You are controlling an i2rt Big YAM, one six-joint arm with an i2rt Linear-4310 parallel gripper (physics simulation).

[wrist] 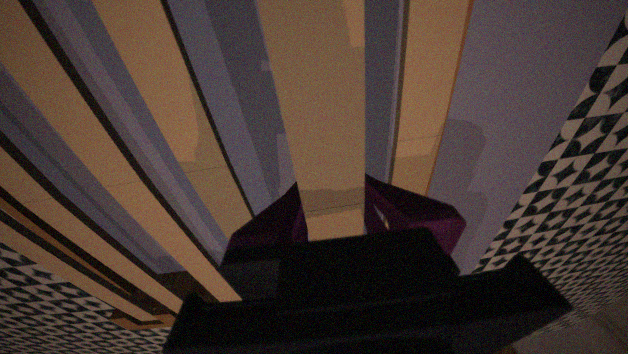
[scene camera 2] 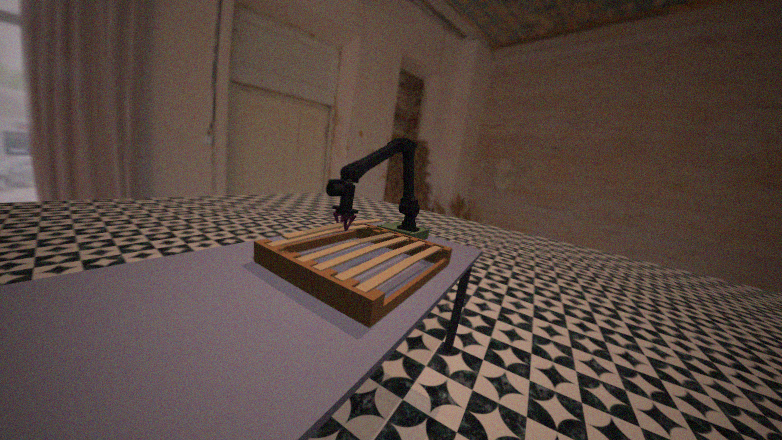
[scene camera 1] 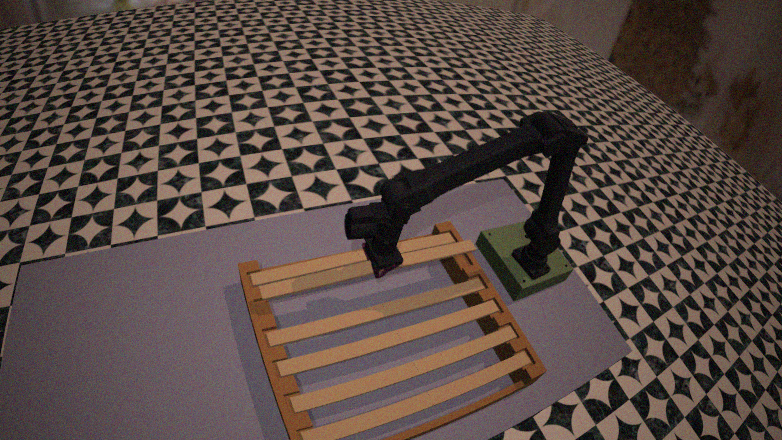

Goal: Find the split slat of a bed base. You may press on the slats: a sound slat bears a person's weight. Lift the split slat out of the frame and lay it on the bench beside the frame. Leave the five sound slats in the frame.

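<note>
My gripper (scene camera 1: 383,269) (scene camera 2: 346,225) (wrist: 329,180) has its purple fingers shut on a wooden slat (scene camera 1: 437,252) (wrist: 325,120), one on each long edge. The slat is raised above the bed frame (scene camera 1: 262,317) (scene camera 2: 317,284), roughly parallel to the others; its right end in scene camera 1 reaches past the right rail. A thin line crosses it near the fingers, and similar lines cross neighbouring slats. The far slat (scene camera 1: 306,265) (wrist: 425,90) lies in the frame, as do the third slat (scene camera 1: 328,323) and several nearer ones. Part of the held slat is hidden by my gripper.
The bench (scene camera 1: 109,328) (scene camera 2: 136,328) extends left of the frame. A green base block (scene camera 1: 500,240) carries the arm at the frame's right. The far bench edge runs close behind the frame, with the tiled floor (scene camera 1: 218,109) beyond it.
</note>
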